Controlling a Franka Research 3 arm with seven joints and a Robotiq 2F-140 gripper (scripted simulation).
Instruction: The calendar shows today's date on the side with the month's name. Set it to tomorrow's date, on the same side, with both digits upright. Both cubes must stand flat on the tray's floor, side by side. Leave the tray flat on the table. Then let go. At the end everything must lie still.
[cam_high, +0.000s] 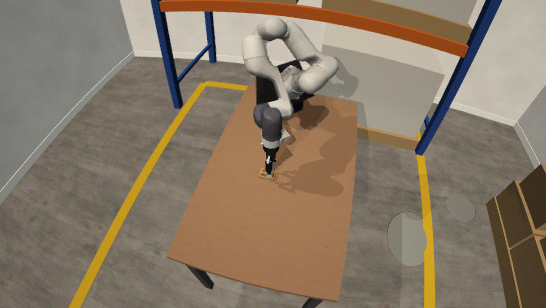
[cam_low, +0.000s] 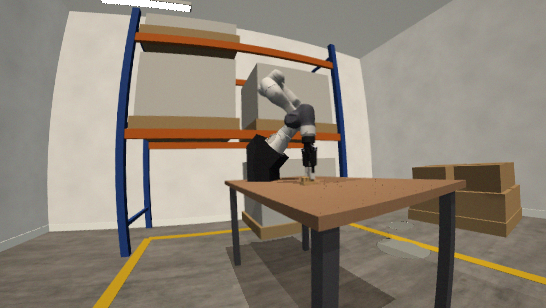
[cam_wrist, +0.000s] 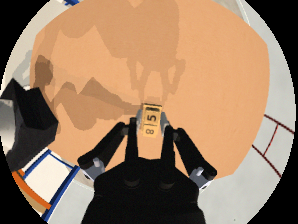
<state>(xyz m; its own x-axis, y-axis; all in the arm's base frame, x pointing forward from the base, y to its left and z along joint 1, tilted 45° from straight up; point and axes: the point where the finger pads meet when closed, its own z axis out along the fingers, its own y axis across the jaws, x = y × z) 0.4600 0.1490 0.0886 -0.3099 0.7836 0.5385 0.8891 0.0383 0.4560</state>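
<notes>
My gripper is now 5 cm above the wooden tray, 2 cm to the left of it and 1 cm short of it.
</notes>
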